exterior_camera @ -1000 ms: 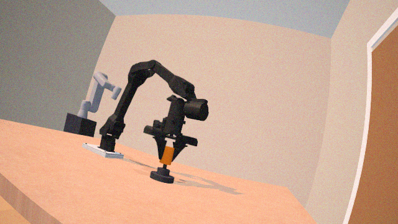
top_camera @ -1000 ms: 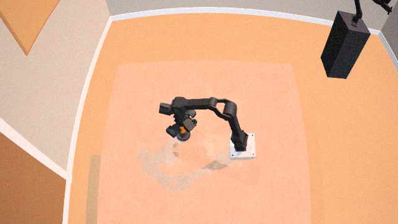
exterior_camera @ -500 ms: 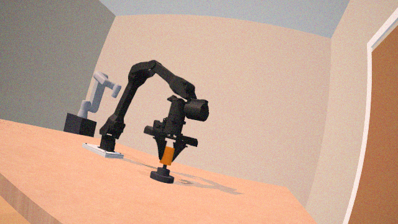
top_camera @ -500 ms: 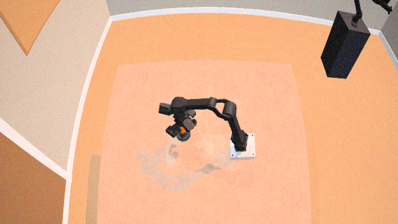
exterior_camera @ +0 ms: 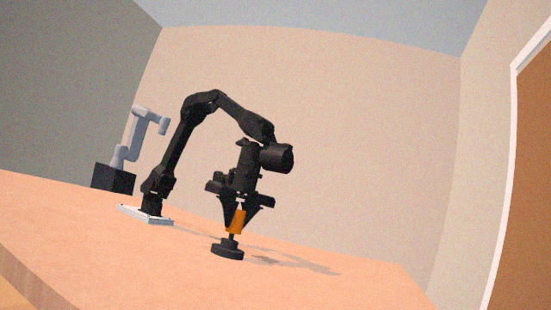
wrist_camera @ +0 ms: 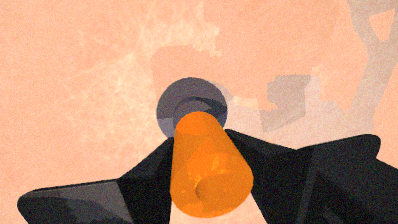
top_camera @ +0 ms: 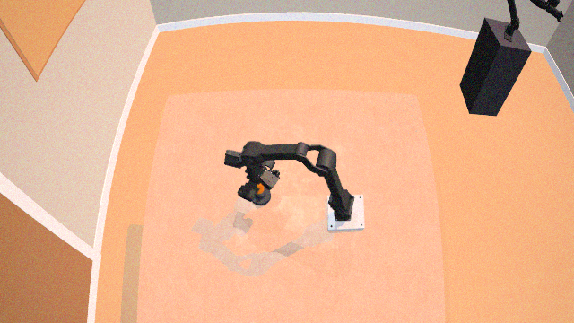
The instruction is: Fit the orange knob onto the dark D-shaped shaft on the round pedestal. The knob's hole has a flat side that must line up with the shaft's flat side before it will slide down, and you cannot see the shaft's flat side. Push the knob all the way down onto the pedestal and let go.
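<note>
Now: the orange knob 2 cm above my gripper tip. From my gripper tip the other things lie so: round dark pedestal (4 cm below).
</note>
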